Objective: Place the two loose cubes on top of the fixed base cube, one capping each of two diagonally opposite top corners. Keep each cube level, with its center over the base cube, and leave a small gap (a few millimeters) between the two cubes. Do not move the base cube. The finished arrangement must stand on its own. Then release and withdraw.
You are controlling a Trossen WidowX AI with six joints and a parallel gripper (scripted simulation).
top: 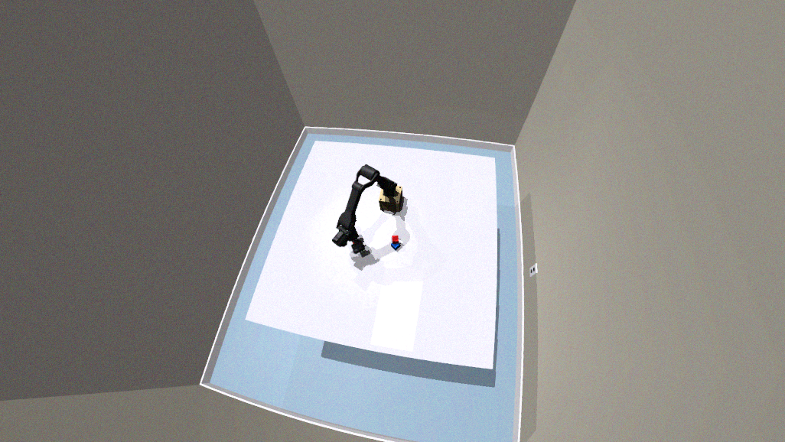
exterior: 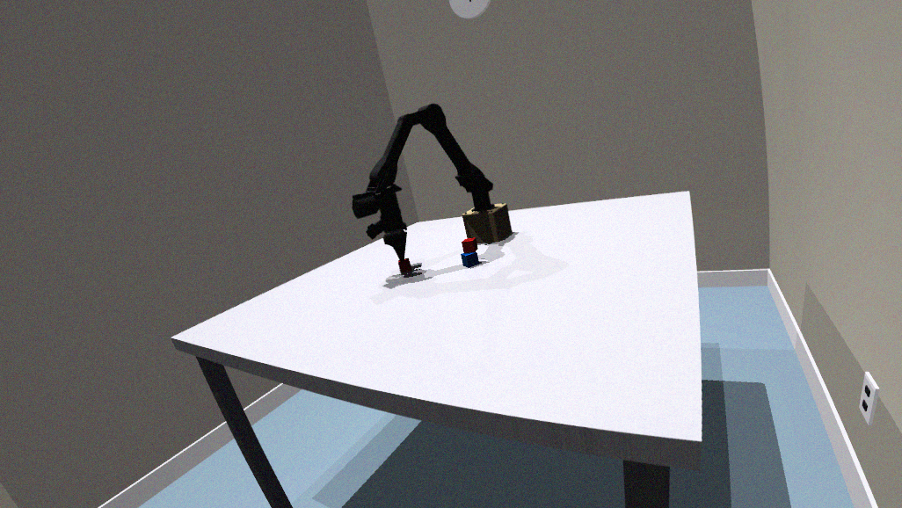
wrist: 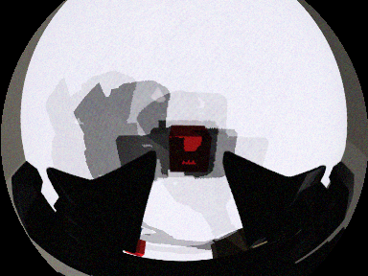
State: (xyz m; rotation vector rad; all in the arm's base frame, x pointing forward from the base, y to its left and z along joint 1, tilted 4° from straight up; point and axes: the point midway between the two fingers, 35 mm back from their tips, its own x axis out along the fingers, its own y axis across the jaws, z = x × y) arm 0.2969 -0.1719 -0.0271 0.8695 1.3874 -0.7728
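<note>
My gripper tip is now 220 mm to the right of the blue cube and 20 mm above it.
</note>
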